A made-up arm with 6 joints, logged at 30 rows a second.
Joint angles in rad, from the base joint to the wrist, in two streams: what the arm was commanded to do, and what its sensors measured. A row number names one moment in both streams.
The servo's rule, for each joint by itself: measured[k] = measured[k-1] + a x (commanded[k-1-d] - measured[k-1]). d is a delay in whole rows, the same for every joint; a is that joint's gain. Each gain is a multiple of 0.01, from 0.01 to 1. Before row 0 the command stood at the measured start. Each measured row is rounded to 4 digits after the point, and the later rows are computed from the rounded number. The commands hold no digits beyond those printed.
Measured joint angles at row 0:
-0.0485 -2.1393 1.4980 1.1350 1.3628 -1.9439
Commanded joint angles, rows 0 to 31:
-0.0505 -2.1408 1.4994 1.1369 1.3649 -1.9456
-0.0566 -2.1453 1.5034 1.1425 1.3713 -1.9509
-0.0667 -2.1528 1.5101 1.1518 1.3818 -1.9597
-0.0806 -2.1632 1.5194 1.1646 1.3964 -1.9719
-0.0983 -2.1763 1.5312 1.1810 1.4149 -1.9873
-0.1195 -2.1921 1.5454 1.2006 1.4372 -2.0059
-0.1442 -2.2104 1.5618 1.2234 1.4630 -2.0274
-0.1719 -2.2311 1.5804 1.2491 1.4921 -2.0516
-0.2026 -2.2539 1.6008 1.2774 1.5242 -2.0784
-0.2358 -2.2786 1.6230 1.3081 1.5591 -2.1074
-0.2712 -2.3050 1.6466 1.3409 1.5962 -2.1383
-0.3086 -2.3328 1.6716 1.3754 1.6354 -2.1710
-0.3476 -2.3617 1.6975 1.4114 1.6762 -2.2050
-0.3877 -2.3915 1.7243 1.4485 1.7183 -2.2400
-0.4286 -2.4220 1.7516 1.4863 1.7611 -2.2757
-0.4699 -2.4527 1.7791 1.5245 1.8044 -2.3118
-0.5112 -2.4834 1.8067 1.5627 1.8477 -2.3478
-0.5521 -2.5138 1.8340 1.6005 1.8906 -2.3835
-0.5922 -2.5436 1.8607 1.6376 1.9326 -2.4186
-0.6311 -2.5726 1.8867 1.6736 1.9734 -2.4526
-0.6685 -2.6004 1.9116 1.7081 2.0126 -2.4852
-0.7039 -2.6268 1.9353 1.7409 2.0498 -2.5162
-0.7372 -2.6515 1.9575 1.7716 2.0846 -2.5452
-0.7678 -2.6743 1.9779 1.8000 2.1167 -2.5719
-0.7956 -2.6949 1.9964 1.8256 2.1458 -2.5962
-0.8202 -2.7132 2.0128 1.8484 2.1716 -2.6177
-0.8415 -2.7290 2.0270 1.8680 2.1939 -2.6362
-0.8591 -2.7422 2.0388 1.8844 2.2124 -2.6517
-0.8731 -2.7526 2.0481 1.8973 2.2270 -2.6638
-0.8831 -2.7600 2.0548 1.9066 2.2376 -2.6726
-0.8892 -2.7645 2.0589 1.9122 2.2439 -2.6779
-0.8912 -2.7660 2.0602 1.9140 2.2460 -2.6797
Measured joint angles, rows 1 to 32:
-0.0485 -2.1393 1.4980 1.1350 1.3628 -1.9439
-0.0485 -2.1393 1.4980 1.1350 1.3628 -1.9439
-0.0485 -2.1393 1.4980 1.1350 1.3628 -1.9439
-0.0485 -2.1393 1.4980 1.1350 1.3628 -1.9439
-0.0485 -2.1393 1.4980 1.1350 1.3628 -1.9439
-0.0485 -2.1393 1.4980 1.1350 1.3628 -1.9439
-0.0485 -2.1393 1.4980 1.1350 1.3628 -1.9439
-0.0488 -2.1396 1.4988 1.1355 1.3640 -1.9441
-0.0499 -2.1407 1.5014 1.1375 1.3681 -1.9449
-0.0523 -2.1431 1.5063 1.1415 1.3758 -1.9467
-0.0563 -2.1471 1.5136 1.1480 1.3873 -1.9497
-0.0622 -2.1529 1.5235 1.1572 1.4028 -1.9542
-0.0702 -2.1607 1.5358 1.1694 1.4221 -1.9604
-0.0806 -2.1706 1.5504 1.1845 1.4450 -1.9684
-0.0934 -2.1827 1.5672 1.2026 1.4714 -1.9784
-0.1087 -2.1969 1.5860 1.2235 1.5010 -1.9904
-0.1265 -2.2132 1.6067 1.2472 1.5335 -2.0044
-0.1468 -2.2316 1.6290 1.2734 1.5686 -2.0205
-0.1695 -2.2518 1.6529 1.3020 1.6060 -2.0386
-0.1944 -2.2738 1.6779 1.3326 1.6453 -2.0586
-0.2215 -2.2973 1.7039 1.3651 1.6862 -2.0804
-0.2505 -2.3222 1.7306 1.3990 1.7281 -2.1038
-0.2812 -2.3483 1.7578 1.4341 1.7708 -2.1288
-0.3134 -2.3753 1.7852 1.4701 1.8139 -2.1551
-0.3468 -2.4030 1.8125 1.5066 1.8569 -2.1825
-0.3812 -2.4311 1.8395 1.5433 1.8993 -2.2108
-0.4162 -2.4594 1.8659 1.5798 1.9408 -2.2398
-0.4515 -2.4876 1.8915 1.6157 1.9810 -2.2692
-0.4868 -2.5154 1.9160 1.6508 2.0195 -2.2988
-0.5219 -2.5426 1.9392 1.6846 2.0560 -2.3284
-0.5563 -2.5689 1.9609 1.7169 2.0900 -2.3576
-0.5898 -2.5941 1.9808 1.7473 2.1212 -2.3862
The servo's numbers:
d 7
a 0.14 0.20 0.56 0.28 0.56 0.12

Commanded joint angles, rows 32 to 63:
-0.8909 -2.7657 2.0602 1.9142 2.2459 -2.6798
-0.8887 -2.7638 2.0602 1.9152 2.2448 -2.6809
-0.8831 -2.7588 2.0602 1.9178 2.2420 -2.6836
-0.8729 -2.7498 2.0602 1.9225 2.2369 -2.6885
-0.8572 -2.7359 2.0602 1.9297 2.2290 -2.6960
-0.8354 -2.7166 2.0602 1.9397 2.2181 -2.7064
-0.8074 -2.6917 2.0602 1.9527 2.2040 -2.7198
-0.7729 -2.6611 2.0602 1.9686 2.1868 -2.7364
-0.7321 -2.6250 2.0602 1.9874 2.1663 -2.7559
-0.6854 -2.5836 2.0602 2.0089 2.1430 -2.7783
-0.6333 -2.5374 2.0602 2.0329 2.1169 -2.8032
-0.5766 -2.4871 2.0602 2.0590 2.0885 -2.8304
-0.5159 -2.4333 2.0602 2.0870 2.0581 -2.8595
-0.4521 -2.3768 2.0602 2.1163 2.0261 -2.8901
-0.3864 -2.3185 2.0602 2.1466 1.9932 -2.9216
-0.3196 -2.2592 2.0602 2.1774 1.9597 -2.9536
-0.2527 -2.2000 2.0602 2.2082 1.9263 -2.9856
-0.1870 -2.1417 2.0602 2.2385 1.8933 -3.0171
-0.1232 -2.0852 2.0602 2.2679 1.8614 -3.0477
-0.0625 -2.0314 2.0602 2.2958 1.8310 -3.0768
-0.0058 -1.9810 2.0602 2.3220 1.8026 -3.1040
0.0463 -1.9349 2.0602 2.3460 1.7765 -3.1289
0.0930 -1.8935 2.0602 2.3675 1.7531 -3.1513
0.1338 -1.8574 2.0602 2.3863 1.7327 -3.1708
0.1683 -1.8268 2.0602 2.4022 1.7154 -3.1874
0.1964 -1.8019 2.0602 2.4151 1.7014 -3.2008
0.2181 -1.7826 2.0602 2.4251 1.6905 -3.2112
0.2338 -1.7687 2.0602 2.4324 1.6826 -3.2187
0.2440 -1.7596 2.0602 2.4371 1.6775 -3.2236
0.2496 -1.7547 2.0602 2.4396 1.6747 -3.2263
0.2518 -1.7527 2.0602 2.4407 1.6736 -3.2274
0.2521 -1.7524 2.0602 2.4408 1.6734 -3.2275
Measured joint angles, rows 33 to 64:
-0.6221 -2.6179 1.9987 1.7756 2.1494 -2.4140
-0.6528 -2.6401 2.0145 1.8015 2.1743 -2.4407
-0.6817 -2.6605 2.0281 1.8247 2.1956 -2.4660
-0.7085 -2.6789 2.0393 1.8450 2.2132 -2.4897
-0.7329 -2.6951 2.0480 1.8622 2.2269 -2.5116
-0.7548 -2.7090 2.0541 1.8762 2.2364 -2.5316
-0.7739 -2.7204 2.0575 1.8868 2.2418 -2.5494
-0.7903 -2.7295 2.0590 1.8945 2.2441 -2.5650
-0.8041 -2.7364 2.0597 1.9003 2.2445 -2.5789
-0.8152 -2.7409 2.0600 1.9052 2.2431 -2.5915
-0.8233 -2.7427 2.0601 1.9100 2.2396 -2.6031
-0.8280 -2.7413 2.0602 1.9155 2.2337 -2.6142
-0.8290 -2.7364 2.0602 1.9223 2.2250 -2.6253
-0.8260 -2.7275 2.0602 1.9308 2.2132 -2.6366
-0.8186 -2.7142 2.0602 1.9414 2.1984 -2.6486
-0.8065 -2.6964 2.0602 1.9543 2.1804 -2.6615
-0.7895 -2.6738 2.0602 1.9696 2.1595 -2.6755
-0.7676 -2.6465 2.0602 1.9873 2.1356 -2.6908
-0.7409 -2.6146 2.0602 2.0074 2.1092 -2.7076
-0.7094 -2.5783 2.0602 2.0297 2.0806 -2.7258
-0.6734 -2.5380 2.0602 2.0539 2.0501 -2.7455
-0.6332 -2.4941 2.0602 2.0799 2.0182 -2.7666
-0.5893 -2.4471 2.0602 2.1072 1.9854 -2.7890
-0.5422 -2.3977 2.0602 2.1355 1.9523 -2.8126
-0.4925 -2.3465 2.0602 2.1643 1.9193 -2.8371
-0.4408 -2.2942 2.0602 2.1933 1.8869 -2.8624
-0.3878 -2.2416 2.0602 2.2220 1.8556 -2.8881
-0.3343 -2.1895 2.0602 2.2500 1.8259 -2.9140
-0.2810 -2.1386 2.0602 2.2769 1.7982 -2.9398
-0.2286 -2.0896 2.0602 2.3023 1.7729 -2.9652
-0.1779 -2.0432 2.0602 2.3258 1.7504 -2.9899
-0.1294 -1.9999 2.0602 2.3472 1.7308 -3.0136

